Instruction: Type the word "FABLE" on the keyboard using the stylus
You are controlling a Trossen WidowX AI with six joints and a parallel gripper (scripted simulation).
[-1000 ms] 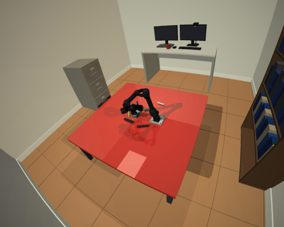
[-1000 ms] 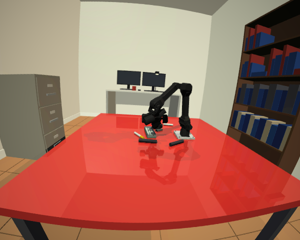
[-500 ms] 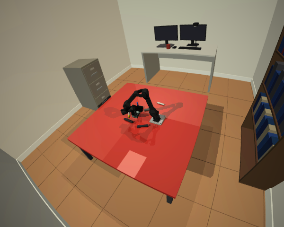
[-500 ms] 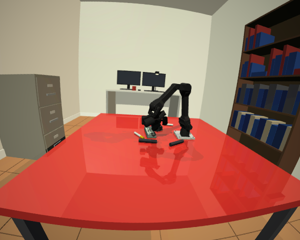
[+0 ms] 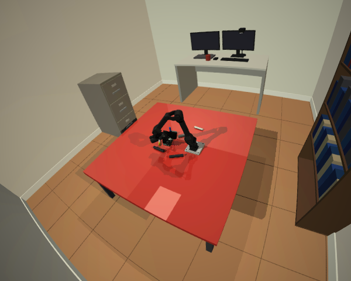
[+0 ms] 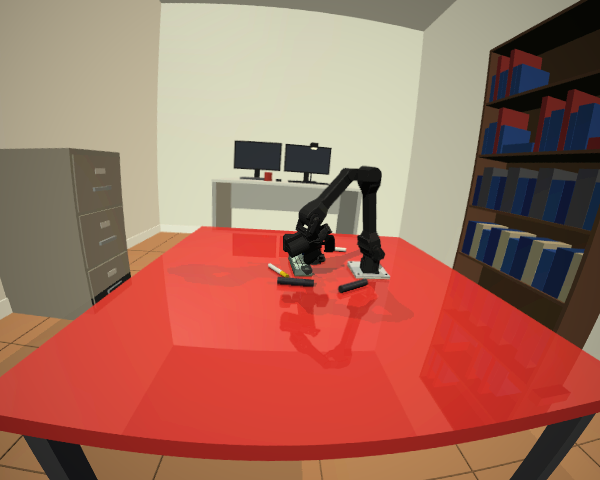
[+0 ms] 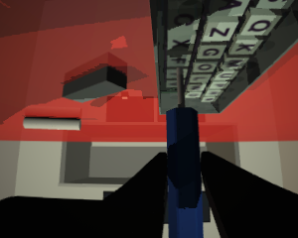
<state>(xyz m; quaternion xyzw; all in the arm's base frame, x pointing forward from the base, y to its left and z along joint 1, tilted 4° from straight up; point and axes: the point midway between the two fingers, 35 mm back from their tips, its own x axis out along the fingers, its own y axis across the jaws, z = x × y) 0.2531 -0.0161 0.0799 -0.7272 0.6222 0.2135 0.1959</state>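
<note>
My gripper tip is now 90 mm short of the white-and-yellow marker, 90 mm to the right of it and 70 mm above it. Also, from my gripper tip: dark blue stylus: 10 mm below; then small grey block: 70 mm behind, 70 mm to the right, 70 mm below; then thin grey tip: 50 mm below.
</note>
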